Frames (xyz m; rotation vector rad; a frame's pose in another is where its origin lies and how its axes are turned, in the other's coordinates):
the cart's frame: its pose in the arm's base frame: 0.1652 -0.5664 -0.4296 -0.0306 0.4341 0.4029
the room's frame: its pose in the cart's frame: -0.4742 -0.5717 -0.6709 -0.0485 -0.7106 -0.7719
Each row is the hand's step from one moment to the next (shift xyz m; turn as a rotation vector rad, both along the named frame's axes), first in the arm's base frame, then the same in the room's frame.
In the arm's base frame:
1: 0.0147 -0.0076 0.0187 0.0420 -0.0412 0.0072
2: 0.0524 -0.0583 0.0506 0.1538 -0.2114 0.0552
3: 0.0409 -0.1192 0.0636 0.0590 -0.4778 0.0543
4: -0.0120 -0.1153 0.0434 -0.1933 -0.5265 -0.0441
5: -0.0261 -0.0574 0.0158 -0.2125 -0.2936 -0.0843
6: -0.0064 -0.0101 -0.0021 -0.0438 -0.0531 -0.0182
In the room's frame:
1: 0.0213 -0.0028 0.0127 0.0530 -0.0244 -0.0105
2: 0.0811 -0.0385 0.0254 0.2221 -0.1472 -0.0198
3: 0.0941 -0.1001 0.0323 0.2215 -0.4297 -0.0323
4: 0.0392 -0.1140 0.0282 -0.0196 -0.5587 -0.0634
5: -0.0003 -0.0635 0.0141 -0.1232 -0.3454 -0.0634
6: -0.0032 -0.0116 -0.0017 -0.0280 -0.0642 -0.0128

